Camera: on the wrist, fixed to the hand. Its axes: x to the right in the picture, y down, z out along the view.
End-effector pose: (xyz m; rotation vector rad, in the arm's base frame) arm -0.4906 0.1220 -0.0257 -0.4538 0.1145 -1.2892
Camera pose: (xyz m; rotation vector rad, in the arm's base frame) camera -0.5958 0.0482 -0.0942 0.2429 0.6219 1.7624
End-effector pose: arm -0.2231 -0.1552 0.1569 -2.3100 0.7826 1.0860
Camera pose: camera -0.0913 -0.1748 0.2156 -0.6450 -2.1578 -0.4119
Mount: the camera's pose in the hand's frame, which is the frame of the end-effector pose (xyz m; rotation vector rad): 0.0281 -0.0831 -0.1162 -0.0157 -0.2479 -3.1257
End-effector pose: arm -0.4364 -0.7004 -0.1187 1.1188 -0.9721 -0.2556
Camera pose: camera -0.3082 -0.6814 -0.1850 -1.2348 -1.2902 2.2195
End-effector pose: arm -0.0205 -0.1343 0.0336 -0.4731 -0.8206 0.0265
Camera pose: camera 0.0681 -0.2490 0.0199 -1.2114 0.9284 2.7071
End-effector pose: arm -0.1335 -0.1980 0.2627 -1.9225 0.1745 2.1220
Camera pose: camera -0.0014 -0.1465 0.2297 -0.0106 -1.4874 -0.1773
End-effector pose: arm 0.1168 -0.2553 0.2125 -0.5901 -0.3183 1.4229
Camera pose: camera 0.2526 -0.2532 0.1600 0.4334 -0.7431 -1.5630
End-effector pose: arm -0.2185 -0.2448 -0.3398 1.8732 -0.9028 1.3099
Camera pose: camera -0.1988 -0.1084 -0.2927 0.9406 1.6746 -0.9556
